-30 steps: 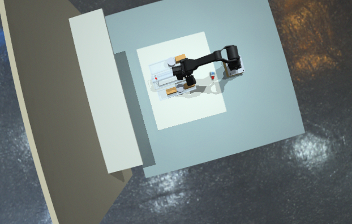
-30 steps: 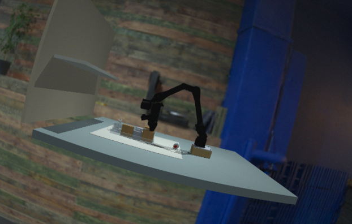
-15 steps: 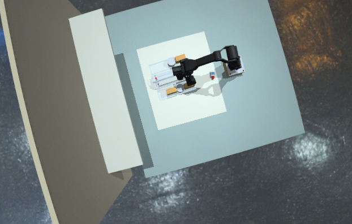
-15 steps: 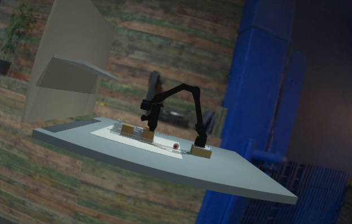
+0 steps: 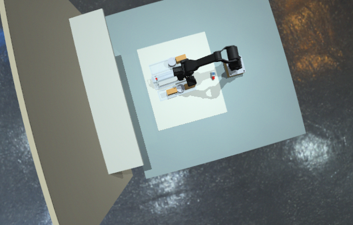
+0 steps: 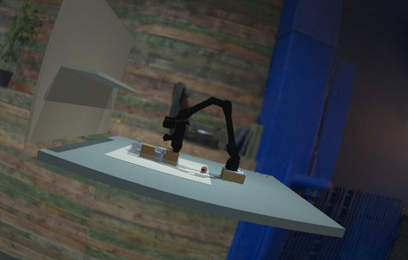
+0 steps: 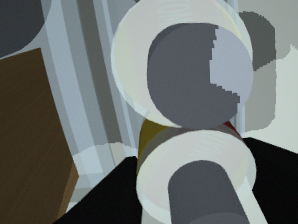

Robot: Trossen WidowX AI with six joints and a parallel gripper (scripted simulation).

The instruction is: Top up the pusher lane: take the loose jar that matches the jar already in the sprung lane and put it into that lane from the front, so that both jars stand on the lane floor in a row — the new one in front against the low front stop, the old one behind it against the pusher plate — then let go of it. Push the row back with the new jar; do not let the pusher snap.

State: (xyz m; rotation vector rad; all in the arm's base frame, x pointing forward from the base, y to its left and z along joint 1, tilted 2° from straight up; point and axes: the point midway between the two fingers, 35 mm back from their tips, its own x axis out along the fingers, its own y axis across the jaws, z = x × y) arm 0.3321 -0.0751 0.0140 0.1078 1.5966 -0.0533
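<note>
Now: the lane 14 cm ahead of my gripper tip, 4 cm to the right of it and 2 cm below it. Also, from my gripper tip: small jar: 17 cm behind, 8 cm to the left, 2 cm below; then shelf: 50 cm ahead, 33 cm above, 6 cm to the right; then red mark: 22 cm ahead, 6 cm to the right, 4 cm above.
</note>
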